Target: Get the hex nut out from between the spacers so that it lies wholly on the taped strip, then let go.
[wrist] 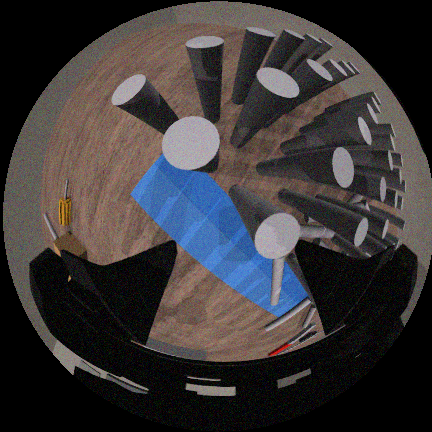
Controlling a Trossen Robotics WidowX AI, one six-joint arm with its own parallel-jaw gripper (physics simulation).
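The taped strip is a blue band running diagonally across the wooden table, from upper left of the view's middle to the lower right. The spacers are dark upright posts with pale round tops; a near one stands at the strip's upper end, another beside its right edge, and many more to the upper right and right. I cannot make out the hex nut in this view. My gripper is open and empty; its black fingers stand wide apart, with the strip showing between them and the right finger close to the near right spacer.
A pale rod shows over the strip's lower end, another among the right spacers, and a thin one near the right finger. A yellow-handled tool and a brown block are at left; a red-ended tool at bottom.
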